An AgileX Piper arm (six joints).
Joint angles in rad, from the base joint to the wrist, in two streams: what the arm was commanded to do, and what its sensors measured. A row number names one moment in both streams.
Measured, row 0: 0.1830 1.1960 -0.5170 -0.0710 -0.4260 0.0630
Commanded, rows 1 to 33: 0.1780 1.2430 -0.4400 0.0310 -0.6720 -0.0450; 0.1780 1.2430 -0.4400 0.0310 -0.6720 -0.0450; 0.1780 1.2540 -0.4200 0.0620 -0.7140 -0.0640; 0.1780 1.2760 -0.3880 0.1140 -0.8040 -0.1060; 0.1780 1.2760 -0.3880 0.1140 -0.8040 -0.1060; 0.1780 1.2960 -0.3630 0.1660 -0.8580 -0.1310; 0.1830 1.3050 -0.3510 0.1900 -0.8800 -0.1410; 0.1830 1.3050 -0.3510 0.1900 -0.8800 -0.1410; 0.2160 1.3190 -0.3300 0.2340 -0.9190 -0.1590; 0.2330 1.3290 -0.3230 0.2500 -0.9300 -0.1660; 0.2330 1.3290 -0.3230 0.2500 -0.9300 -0.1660; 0.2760 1.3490 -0.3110 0.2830 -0.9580 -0.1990; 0.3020 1.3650 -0.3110 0.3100 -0.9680 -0.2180; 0.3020 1.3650 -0.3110 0.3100 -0.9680 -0.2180; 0.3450 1.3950 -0.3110 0.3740 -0.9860 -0.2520; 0.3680 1.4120 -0.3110 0.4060 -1.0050 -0.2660; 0.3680 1.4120 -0.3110 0.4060 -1.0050 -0.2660; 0.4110 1.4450 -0.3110 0.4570 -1.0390 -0.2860; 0.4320 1.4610 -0.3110 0.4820 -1.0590 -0.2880; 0.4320 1.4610 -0.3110 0.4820 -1.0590 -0.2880; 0.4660 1.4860 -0.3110 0.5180 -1.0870 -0.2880; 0.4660 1.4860 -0.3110 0.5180 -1.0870 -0.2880; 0.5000 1.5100 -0.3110 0.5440 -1.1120 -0.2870; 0.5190 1.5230 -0.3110 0.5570 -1.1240 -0.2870; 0.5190 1.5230 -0.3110 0.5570 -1.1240 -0.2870; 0.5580 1.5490 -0.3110 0.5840 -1.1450 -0.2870; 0.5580 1.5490 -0.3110 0.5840 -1.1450 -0.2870; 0.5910 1.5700 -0.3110 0.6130 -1.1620 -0.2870; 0.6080 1.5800 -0.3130 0.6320 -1.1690 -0.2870; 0.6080 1.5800 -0.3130 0.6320 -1.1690 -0.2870; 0.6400 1.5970 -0.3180 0.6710 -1.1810 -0.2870; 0.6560 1.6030 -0.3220 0.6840 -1.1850 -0.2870; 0.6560 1.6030 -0.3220 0.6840 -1.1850 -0.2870
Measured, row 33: 0.6190 1.5890 -0.3130 0.6380 -1.1520 -0.2780
